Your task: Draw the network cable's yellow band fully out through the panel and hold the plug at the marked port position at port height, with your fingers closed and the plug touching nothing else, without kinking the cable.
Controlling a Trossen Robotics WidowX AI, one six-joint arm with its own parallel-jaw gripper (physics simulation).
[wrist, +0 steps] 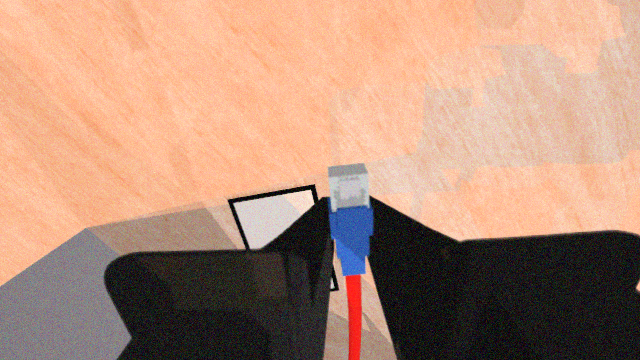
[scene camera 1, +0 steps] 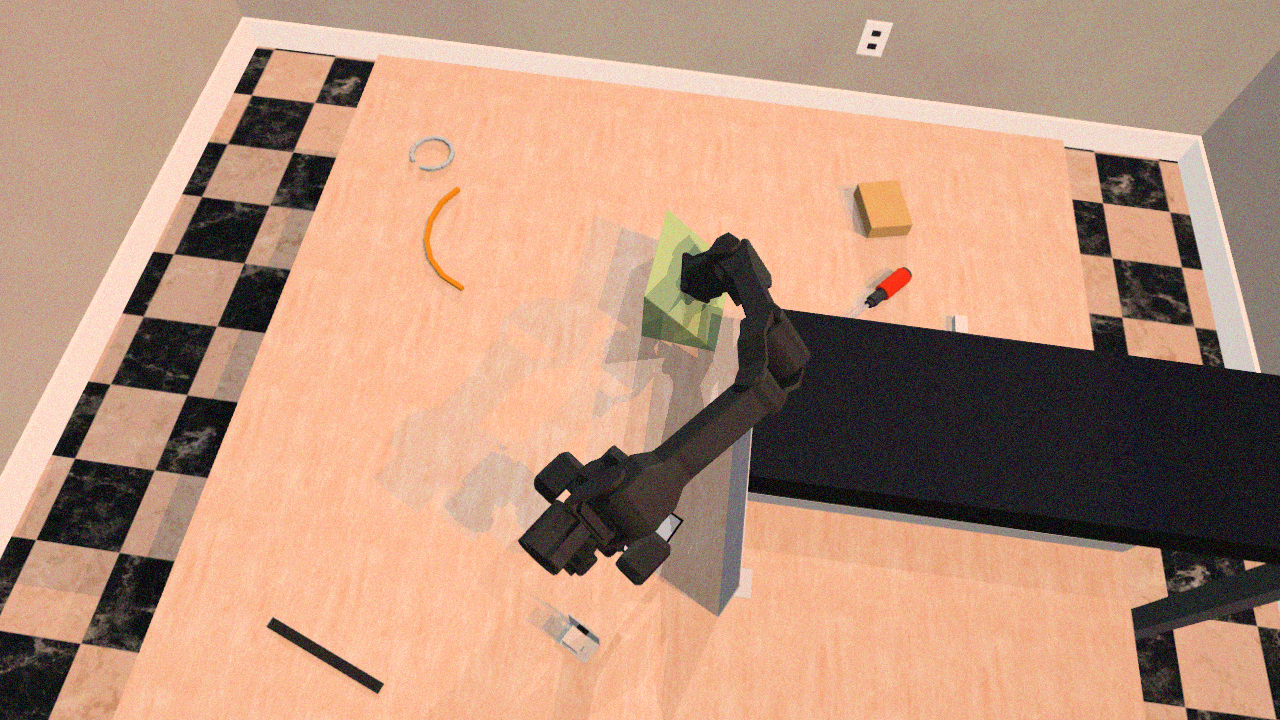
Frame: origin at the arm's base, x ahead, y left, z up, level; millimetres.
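Seen in the pictures: gripper, fingertip midpoint: [wrist: 345, 206]; arm's base at its link origin: [scene camera 1: 695, 278].
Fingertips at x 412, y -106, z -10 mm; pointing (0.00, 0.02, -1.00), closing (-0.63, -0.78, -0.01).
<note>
Offsets run from my fingertips to a thing's top centre. "spot": to the spot under its first point. Level surfaces: height alone.
My gripper [wrist: 345, 206] is shut on the network cable's plug, which has a clear tip {spot: dx +17, dy -14, dz +28 mm} [wrist: 349, 186] and a blue boot {dx +3, dy -3, dz +32 mm} [wrist: 351, 232]. Its fingertips are hidden under the arm in the scene view. The red cable {spot: dx -40, dy +30, dz +16 mm} [wrist: 354, 320] runs back from the boot between the fingers, straight where it shows. The yellow band shows in neither view. A white patch with a black border {spot: dx -28, dy +91, dz -45 mm} [scene camera 1: 669, 528] [wrist: 270, 220] lies partly covered by the arm and, in the wrist view, left of the plug behind the left finger. The grey panel {dx -87, dy +173, dz +155 mm} [scene camera 1: 735, 510] [wrist: 55, 305] stands to the right in the scene view.
A green wedge-shaped block [scene camera 1: 664, 277] is beside the arm's base. A long black slab {dz +57 mm} [scene camera 1: 984, 420] extends right from the panel. A clear connector-like piece {spot: dx +135, dy -23, dz +7 mm} [scene camera 1: 574, 637] lies in front. A black strip {dx +176, dy -344, dz -43 mm} [scene camera 1: 324, 655], orange curved piece {dx -489, dy -287, dz -38 mm} [scene camera 1: 429, 237], red screwdriver {dx -430, dy +403, dz -18 mm} [scene camera 1: 893, 283] and tan box {dx -612, dy +425, dz -15 mm} [scene camera 1: 881, 205] lie farther off.
</note>
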